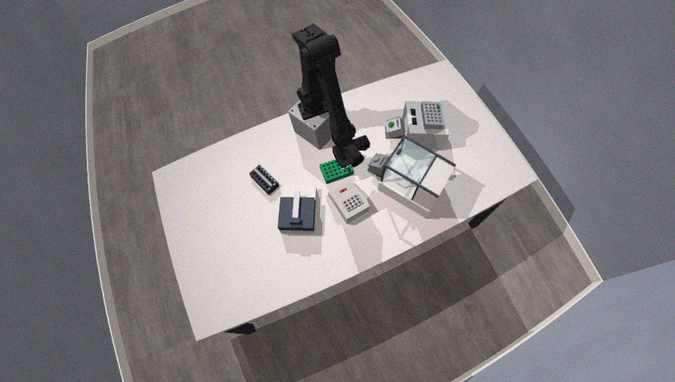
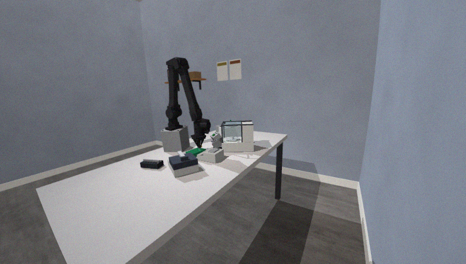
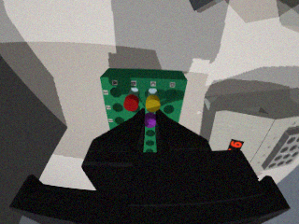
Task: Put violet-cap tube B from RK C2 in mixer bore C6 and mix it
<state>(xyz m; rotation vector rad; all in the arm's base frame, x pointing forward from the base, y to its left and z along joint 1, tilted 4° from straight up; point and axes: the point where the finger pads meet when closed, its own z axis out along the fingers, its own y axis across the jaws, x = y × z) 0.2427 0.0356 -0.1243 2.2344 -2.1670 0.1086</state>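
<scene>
Now: the yellow-capped tube 2 cm to the left of my hand and 2 cm below it. The rest, counted from my hand: violet-capped tube B 2 cm below; then green tube rack RK 3 cm to the right, 3 cm below, 1 cm behind; then red-capped tube 2 cm to the left, 2 cm below, 2 cm behind.
</scene>
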